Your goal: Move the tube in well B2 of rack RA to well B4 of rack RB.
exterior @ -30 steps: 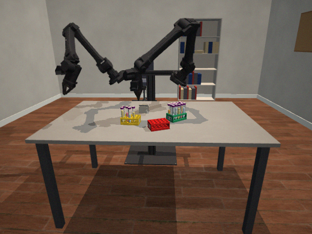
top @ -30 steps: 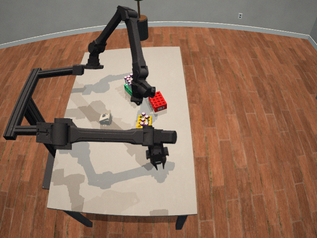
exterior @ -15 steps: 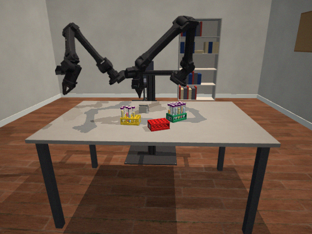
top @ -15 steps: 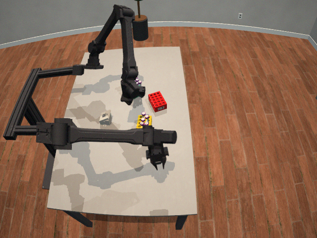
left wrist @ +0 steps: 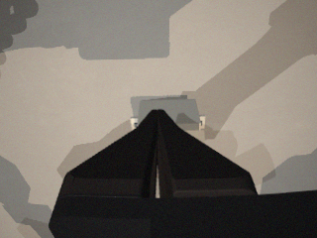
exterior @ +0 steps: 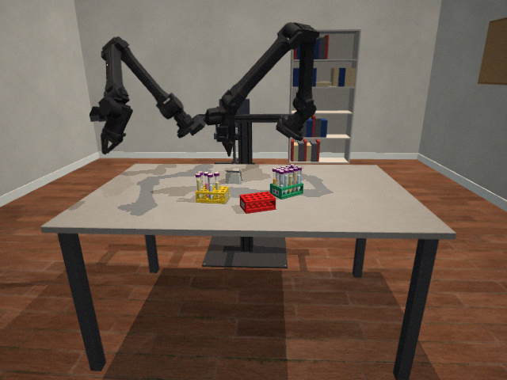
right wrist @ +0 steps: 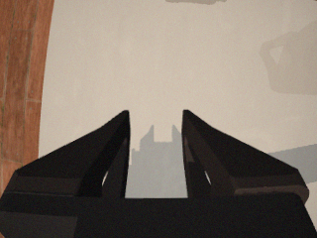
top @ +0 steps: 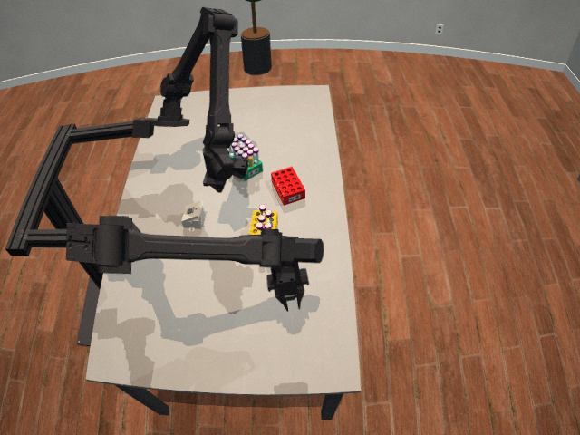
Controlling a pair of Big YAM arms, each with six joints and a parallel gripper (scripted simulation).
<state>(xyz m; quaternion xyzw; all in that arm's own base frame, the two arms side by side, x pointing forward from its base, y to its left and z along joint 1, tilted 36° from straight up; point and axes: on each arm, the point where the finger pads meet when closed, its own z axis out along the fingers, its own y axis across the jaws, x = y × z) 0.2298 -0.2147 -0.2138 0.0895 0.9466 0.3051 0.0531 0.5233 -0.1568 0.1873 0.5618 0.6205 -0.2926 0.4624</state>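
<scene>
Right now my left hand is 130 mm past the grey button box, 120 mm above it and 10 mm to the left of it. From my left hand the other things lie so: red rack (200 mm ahead, 170 mm to the left, 140 mm below); then yellow rack (150 mm ahead, 140 mm below, 40 mm to the right); then green rack (270 mm to the left, 140 mm below, 20 mm ahead).
</scene>
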